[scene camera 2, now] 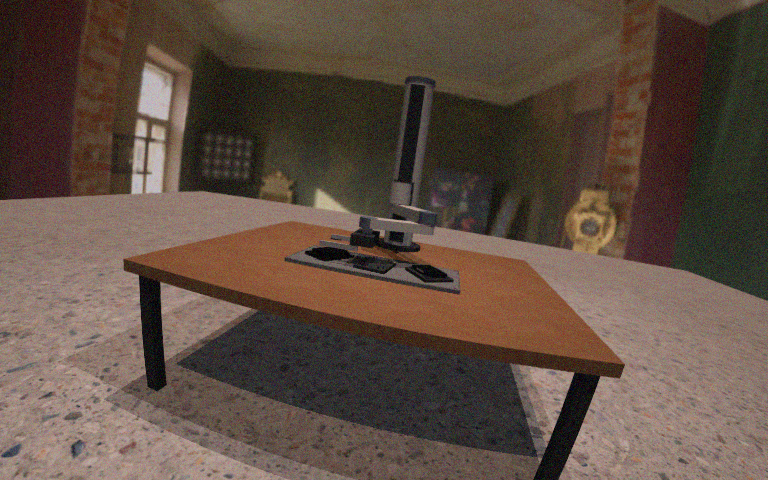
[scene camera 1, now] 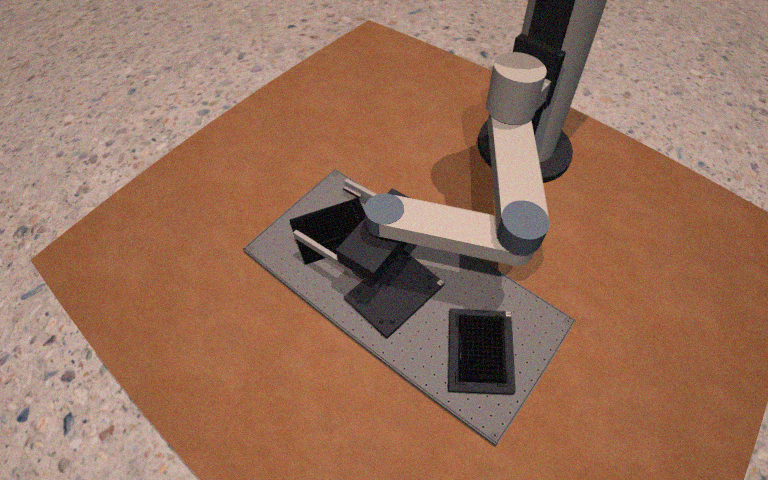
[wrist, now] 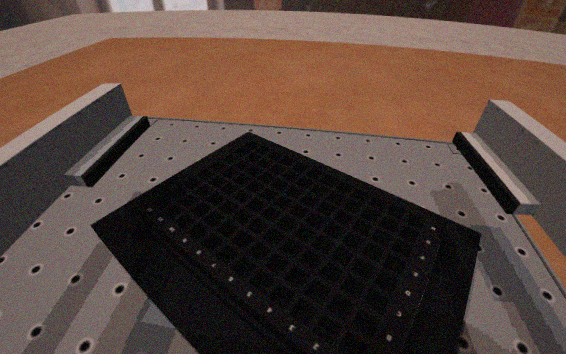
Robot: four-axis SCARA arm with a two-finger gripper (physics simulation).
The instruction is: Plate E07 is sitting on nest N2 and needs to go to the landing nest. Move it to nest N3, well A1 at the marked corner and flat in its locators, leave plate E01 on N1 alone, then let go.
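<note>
Black multiwell plate E07 [scene camera 1: 333, 221] [scene camera 2: 328, 252] [wrist: 300, 225] lies on dark nest N2 [wrist: 150, 280] at the left end of the base board. My gripper [scene camera 1: 321, 208] [scene camera 2: 327, 240] [wrist: 298, 109] is open and empty above it; the plate sits turned relative to the fingers. The gripper body hides part of E07 in scene camera 1, and its name label does not show. The middle nest, taken as N3 [scene camera 1: 390, 314] [scene camera 2: 373, 263], bears no plate and has a pale corner mark. Black plate E01 [scene camera 1: 481, 348] [scene camera 2: 432, 271] sits on nest N1 [scene camera 1: 453, 362] at the right.
The perforated grey board [scene camera 1: 419, 362] [scene camera 2: 396, 276] [wrist: 50, 250] lies on the brown table [scene camera 1: 226, 339] [scene camera 2: 453, 316] [wrist: 300, 80]. The arm's column [scene camera 1: 574, 67] [scene camera 2: 427, 130] stands behind the board. The forearm [scene camera 1: 447, 223] [scene camera 2: 416, 226] reaches over the board's back edge.
</note>
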